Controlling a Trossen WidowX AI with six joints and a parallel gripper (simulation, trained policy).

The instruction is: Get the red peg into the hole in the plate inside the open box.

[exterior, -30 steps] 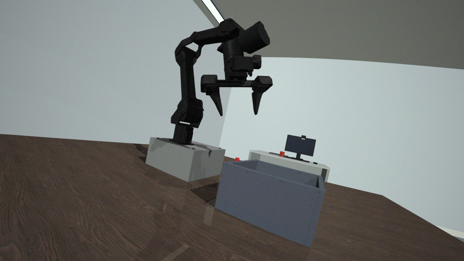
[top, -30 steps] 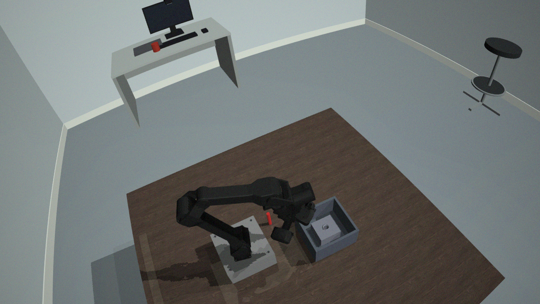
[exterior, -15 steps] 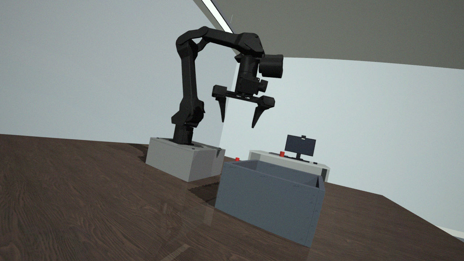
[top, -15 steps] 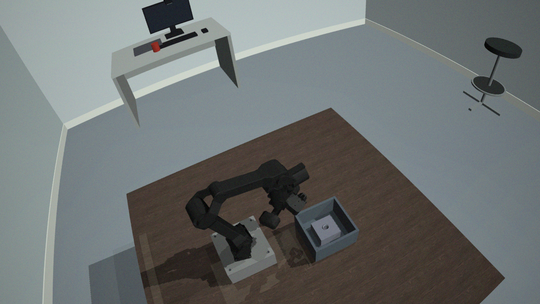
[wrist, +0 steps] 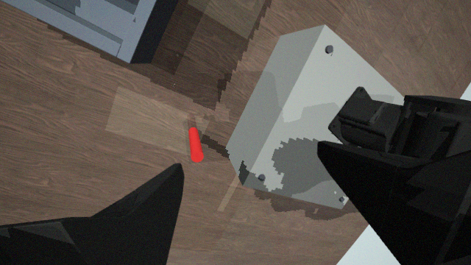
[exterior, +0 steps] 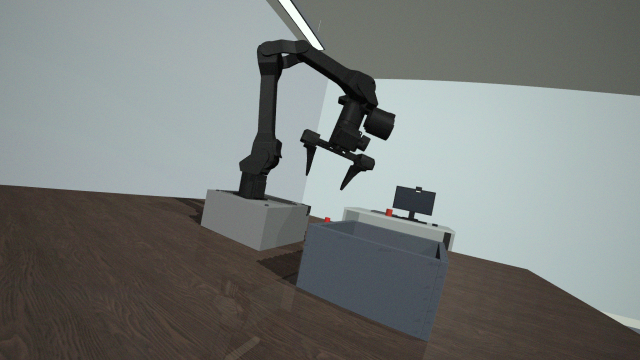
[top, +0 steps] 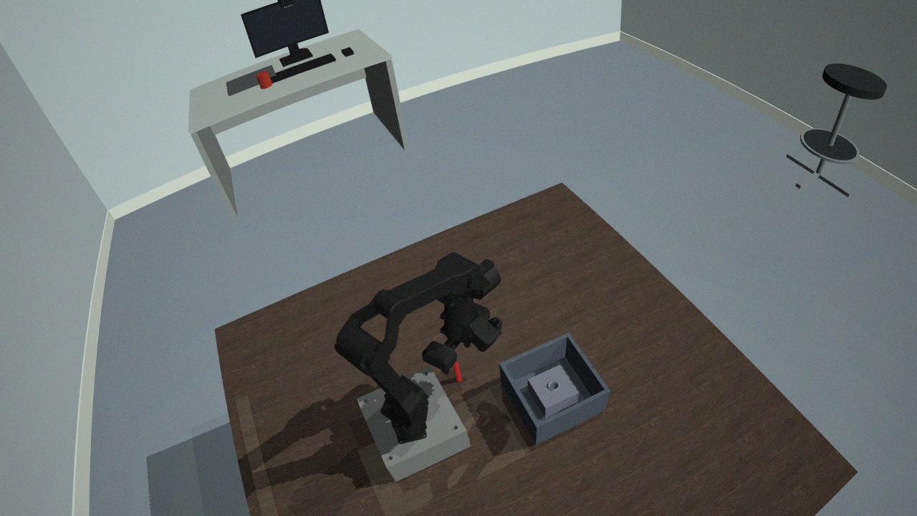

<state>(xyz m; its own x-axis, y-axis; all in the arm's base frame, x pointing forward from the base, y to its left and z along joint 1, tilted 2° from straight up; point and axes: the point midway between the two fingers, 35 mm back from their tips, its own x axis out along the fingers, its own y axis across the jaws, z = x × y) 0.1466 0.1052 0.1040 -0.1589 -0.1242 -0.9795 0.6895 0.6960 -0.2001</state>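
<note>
My gripper tip is 13 cm above the red peg and 5 cm to the right of it. From my gripper tip the other things lie so: grey box 20 cm ahead, 14 cm below, 8 cm to the right; then light grey plate 20 cm ahead, 12 cm below, 8 cm to the right.
</note>
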